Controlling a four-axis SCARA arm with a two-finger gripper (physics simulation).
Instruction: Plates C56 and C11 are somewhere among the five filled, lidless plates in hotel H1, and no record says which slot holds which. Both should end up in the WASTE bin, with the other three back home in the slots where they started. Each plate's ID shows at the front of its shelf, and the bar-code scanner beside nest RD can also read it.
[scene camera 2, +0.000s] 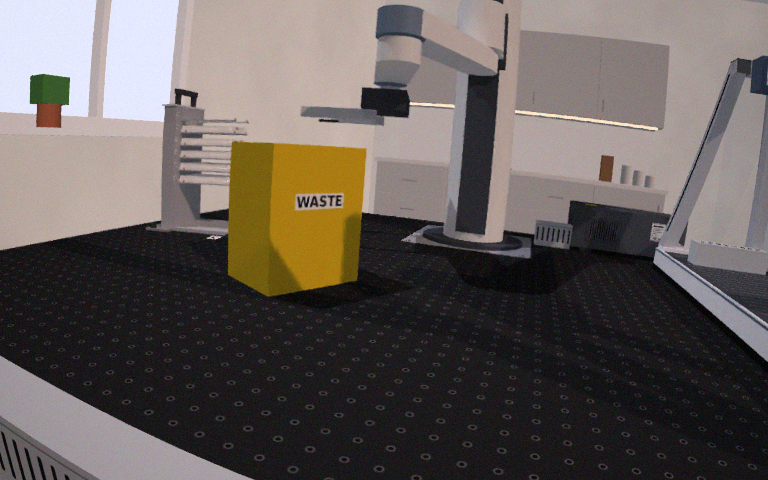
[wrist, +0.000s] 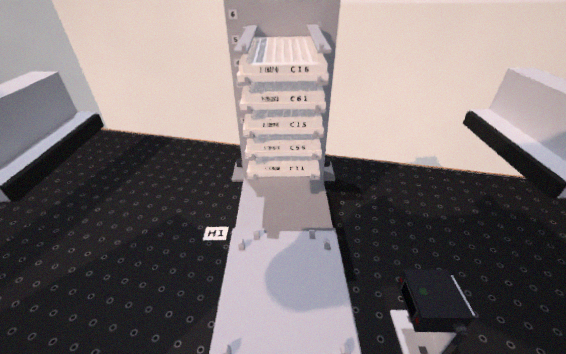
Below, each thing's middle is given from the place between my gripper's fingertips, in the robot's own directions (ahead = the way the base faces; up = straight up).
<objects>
Right now the dark grey unit (scene camera 2: 636, 227) is 370 mm behind my hand, 740 mm to the left of it and 210 mm below it.
</objects>
